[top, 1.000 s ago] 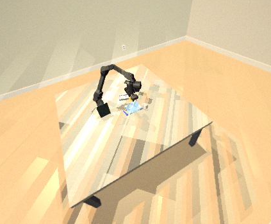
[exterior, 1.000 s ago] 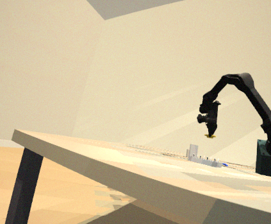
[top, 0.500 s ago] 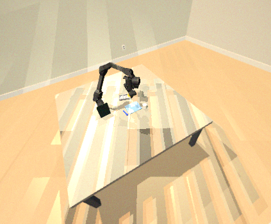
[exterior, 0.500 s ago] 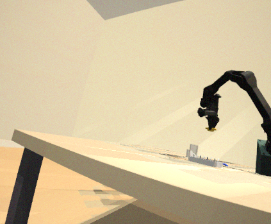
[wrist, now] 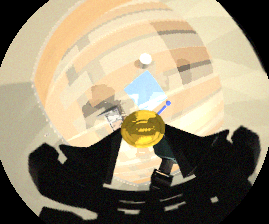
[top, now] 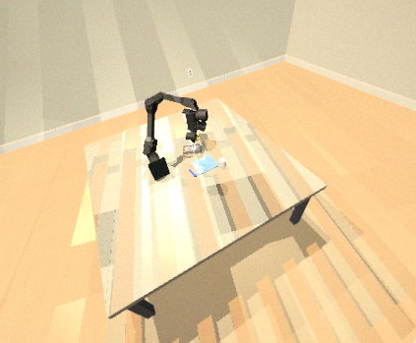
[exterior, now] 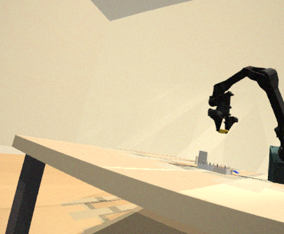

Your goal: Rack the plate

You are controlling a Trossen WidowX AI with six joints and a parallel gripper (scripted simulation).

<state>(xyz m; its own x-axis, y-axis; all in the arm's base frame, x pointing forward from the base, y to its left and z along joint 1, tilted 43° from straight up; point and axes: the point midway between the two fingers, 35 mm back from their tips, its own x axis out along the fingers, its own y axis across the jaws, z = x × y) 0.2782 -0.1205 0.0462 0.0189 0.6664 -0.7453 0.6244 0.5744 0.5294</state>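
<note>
My gripper tip is 2 cm short of the grey dish rack, 13 cm to the right of it and 17 cm above it. From my gripper tip the other things lie so: blue pen-like object (10 cm behind, 9 cm to the right, 19 cm below); light blue mat (1 cm ahead, 7 cm to the right, 19 cm below); yellow plate (1 cm above).
</note>
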